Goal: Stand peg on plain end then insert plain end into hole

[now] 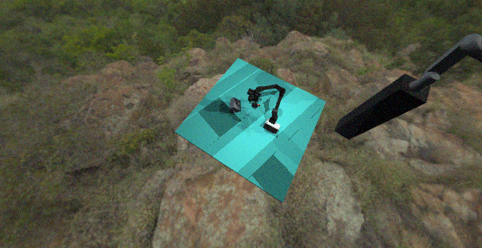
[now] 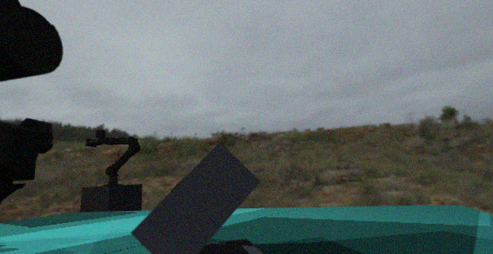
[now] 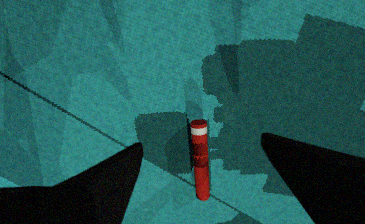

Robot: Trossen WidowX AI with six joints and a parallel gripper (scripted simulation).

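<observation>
Right now the red peg is 20 mm below my gripper tip, 10 mm to the right of it and 10 mm behind it. From my gripper tip the other things lie so: dark sloped panel 170 mm to the left, 150 mm ahead, 40 mm above.
</observation>
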